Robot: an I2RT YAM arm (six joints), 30 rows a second.
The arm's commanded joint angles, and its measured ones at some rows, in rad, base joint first. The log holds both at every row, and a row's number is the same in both.
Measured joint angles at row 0: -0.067, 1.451, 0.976, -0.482, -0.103, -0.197
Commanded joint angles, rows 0 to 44: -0.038, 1.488, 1.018, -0.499, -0.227, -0.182; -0.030, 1.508, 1.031, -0.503, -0.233, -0.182; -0.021, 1.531, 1.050, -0.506, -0.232, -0.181; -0.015, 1.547, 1.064, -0.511, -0.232, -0.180; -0.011, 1.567, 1.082, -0.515, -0.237, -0.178; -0.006, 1.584, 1.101, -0.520, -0.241, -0.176; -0.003, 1.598, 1.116, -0.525, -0.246, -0.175; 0.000, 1.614, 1.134, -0.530, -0.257, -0.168; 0.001, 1.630, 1.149, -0.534, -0.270, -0.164; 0.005, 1.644, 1.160, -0.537, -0.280, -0.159; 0.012, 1.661, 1.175, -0.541, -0.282, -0.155; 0.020, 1.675, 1.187, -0.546, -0.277, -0.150; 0.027, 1.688, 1.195, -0.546, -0.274, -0.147; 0.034, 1.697, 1.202, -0.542, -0.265, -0.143; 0.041, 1.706, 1.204, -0.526, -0.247, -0.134; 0.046, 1.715, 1.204, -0.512, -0.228, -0.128; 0.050, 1.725, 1.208, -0.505, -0.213, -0.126; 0.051, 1.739, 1.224, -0.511, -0.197, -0.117; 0.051, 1.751, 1.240, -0.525, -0.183, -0.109; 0.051, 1.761, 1.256, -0.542, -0.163, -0.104; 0.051, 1.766, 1.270, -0.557, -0.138, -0.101; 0.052, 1.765, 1.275, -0.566, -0.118, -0.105; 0.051, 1.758, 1.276, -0.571, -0.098, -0.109; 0.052, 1.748, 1.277, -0.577, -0.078, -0.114; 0.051, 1.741, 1.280, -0.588, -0.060, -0.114; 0.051, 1.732, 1.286, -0.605, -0.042, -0.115; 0.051, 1.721, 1.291, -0.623, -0.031, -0.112; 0.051, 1.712, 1.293, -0.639, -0.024, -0.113; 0.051, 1.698, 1.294, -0.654, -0.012, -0.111; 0.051, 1.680, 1.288, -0.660, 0.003, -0.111; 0.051, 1.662, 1.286, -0.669, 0.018, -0.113; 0.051, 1.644, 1.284, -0.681, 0.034, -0.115; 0.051, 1.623, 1.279, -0.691, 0.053, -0.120; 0.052, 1.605, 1.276, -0.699, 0.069, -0.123; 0.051, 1.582, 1.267, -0.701, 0.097, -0.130; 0.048, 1.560, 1.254, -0.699, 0.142, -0.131; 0.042, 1.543, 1.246, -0.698, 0.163, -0.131; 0.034, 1.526, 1.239, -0.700, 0.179, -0.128; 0.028, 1.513, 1.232, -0.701, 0.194, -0.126; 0.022, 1.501, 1.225, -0.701, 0.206, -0.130; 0.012, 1.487, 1.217, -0.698, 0.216, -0.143; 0.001, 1.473, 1.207, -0.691, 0.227, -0.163; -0.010, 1.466, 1.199, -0.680, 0.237, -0.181; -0.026, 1.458, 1.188, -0.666, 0.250, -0.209; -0.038, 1.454, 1.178, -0.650, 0.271, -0.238
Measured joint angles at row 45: -0.016, 1.467, 1.195, -0.679, 0.195, -0.165
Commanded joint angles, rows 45 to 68: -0.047, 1.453, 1.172, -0.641, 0.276, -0.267; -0.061, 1.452, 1.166, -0.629, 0.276, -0.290; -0.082, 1.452, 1.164, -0.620, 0.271, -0.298; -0.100, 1.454, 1.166, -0.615, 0.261, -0.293; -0.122, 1.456, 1.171, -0.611, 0.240, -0.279; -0.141, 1.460, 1.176, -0.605, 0.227, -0.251; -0.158, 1.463, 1.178, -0.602, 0.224, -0.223; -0.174, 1.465, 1.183, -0.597, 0.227, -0.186; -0.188, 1.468, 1.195, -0.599, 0.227, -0.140; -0.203, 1.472, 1.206, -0.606, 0.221, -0.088; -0.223, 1.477, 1.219, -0.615, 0.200, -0.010; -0.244, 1.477, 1.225, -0.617, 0.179, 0.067; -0.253, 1.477, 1.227, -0.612, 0.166, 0.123; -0.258, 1.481, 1.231, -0.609, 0.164, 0.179; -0.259, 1.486, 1.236, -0.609, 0.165, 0.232; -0.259, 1.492, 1.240, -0.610, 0.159, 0.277; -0.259, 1.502, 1.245, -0.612, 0.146, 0.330; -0.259, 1.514, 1.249, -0.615, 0.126, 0.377; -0.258, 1.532, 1.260, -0.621, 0.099, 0.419; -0.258, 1.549, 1.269, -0.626, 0.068, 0.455; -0.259, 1.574, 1.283, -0.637, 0.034, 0.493; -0.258, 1.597, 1.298, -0.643, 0.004, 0.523; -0.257, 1.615, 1.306, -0.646, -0.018, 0.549; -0.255, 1.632, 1.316, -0.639, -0.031, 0.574
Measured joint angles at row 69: -0.257, 1.603, 1.291, -0.632, 0.058, 0.421
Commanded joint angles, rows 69 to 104: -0.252, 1.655, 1.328, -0.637, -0.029, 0.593; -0.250, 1.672, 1.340, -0.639, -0.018, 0.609; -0.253, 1.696, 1.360, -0.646, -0.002, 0.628; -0.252, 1.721, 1.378, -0.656, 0.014, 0.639; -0.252, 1.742, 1.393, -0.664, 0.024, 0.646; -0.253, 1.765, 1.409, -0.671, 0.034, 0.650; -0.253, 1.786, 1.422, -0.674, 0.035, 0.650; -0.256, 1.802, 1.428, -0.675, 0.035, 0.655; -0.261, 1.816, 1.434, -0.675, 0.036, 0.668; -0.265, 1.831, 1.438, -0.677, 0.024, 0.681; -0.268, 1.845, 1.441, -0.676, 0.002, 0.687; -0.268, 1.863, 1.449, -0.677, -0.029, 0.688; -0.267, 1.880, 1.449, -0.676, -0.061, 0.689; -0.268, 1.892, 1.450, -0.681, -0.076, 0.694; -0.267, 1.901, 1.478, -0.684, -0.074, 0.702; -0.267, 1.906, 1.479, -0.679, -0.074, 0.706; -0.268, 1.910, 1.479, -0.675, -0.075, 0.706; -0.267, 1.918, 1.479, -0.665, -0.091, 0.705; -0.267, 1.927, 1.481, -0.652, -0.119, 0.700; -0.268, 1.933, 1.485, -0.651, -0.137, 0.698; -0.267, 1.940, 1.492, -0.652, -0.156, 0.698; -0.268, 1.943, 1.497, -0.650, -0.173, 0.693; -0.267, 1.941, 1.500, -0.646, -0.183, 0.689; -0.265, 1.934, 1.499, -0.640, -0.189, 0.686; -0.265, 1.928, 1.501, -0.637, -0.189, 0.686; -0.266, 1.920, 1.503, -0.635, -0.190, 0.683; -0.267, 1.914, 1.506, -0.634, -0.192, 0.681; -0.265, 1.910, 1.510, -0.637, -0.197, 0.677; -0.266, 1.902, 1.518, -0.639, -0.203, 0.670; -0.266, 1.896, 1.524, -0.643, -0.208, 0.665; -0.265, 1.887, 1.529, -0.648, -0.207, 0.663; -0.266, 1.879, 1.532, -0.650, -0.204, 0.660; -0.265, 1.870, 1.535, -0.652, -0.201, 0.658; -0.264, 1.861, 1.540, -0.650, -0.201, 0.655; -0.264, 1.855, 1.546, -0.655, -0.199, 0.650; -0.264, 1.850, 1.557, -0.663, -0.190, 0.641
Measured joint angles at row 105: -0.270, 1.871, 1.533, -0.676, -0.134, 0.673
